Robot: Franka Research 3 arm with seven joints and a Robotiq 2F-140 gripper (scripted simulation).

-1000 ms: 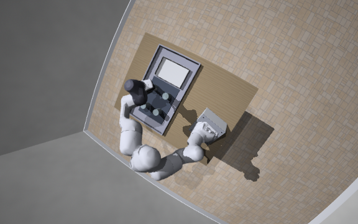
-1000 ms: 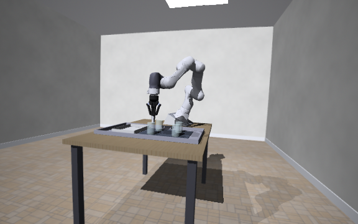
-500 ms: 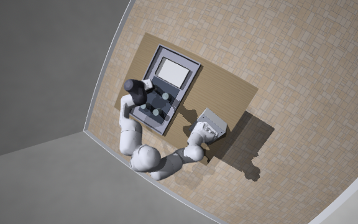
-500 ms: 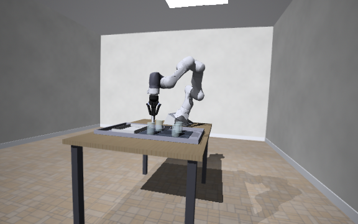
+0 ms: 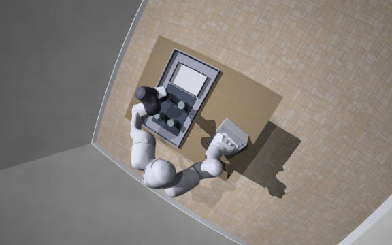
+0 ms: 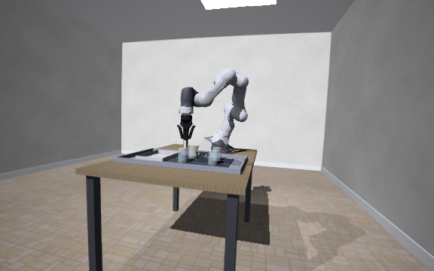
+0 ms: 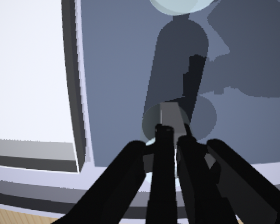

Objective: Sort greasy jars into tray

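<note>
The dark drying mat is 110 mm below my hand, 100 mm to the left of it and 50 mm behind it. Also, from my hand: white tray: 220 mm to the right, 110 mm below, 20 mm behind.
</note>
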